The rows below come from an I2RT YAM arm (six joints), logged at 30 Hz.
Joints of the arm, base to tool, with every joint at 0 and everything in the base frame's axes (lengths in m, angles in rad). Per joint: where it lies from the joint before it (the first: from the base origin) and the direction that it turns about. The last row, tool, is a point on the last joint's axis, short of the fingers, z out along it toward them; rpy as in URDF.
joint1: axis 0 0 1 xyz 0 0 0.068
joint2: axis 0 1 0 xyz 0.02 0.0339 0.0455
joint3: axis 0 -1 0 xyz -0.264 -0.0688 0
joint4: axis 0 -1 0 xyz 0.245 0.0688 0.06
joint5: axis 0 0 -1 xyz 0.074 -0.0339 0.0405
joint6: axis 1 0 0 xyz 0.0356 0 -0.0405
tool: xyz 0 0 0 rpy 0 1.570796 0
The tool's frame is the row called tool.
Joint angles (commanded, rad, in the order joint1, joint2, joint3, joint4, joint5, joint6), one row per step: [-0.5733, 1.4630, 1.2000, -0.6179, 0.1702, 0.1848]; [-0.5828, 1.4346, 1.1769, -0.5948, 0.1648, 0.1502]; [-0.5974, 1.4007, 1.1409, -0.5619, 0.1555, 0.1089]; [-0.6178, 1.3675, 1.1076, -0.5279, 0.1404, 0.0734]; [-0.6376, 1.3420, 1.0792, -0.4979, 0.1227, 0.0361]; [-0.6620, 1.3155, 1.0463, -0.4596, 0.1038, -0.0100]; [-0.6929, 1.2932, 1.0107, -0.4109, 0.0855, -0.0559]
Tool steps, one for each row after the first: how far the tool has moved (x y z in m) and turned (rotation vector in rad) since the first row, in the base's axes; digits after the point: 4 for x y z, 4 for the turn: [-0.0058, 0.0005, 0.0024, -0.0274, -0.0091, 0.0200]; [-0.0134, 0.0006, 0.0027, -0.0578, -0.0179, 0.0419]; [-0.0215, -0.0005, 0.0036, -0.0854, -0.0336, 0.0571]; [-0.0282, -0.0021, 0.0035, -0.1098, -0.0434, 0.0758]; [-0.0357, -0.0044, 0.0027, -0.1425, -0.0519, 0.0966]; [-0.0434, -0.0087, 0.0007, -0.1797, -0.0610, 0.1096]
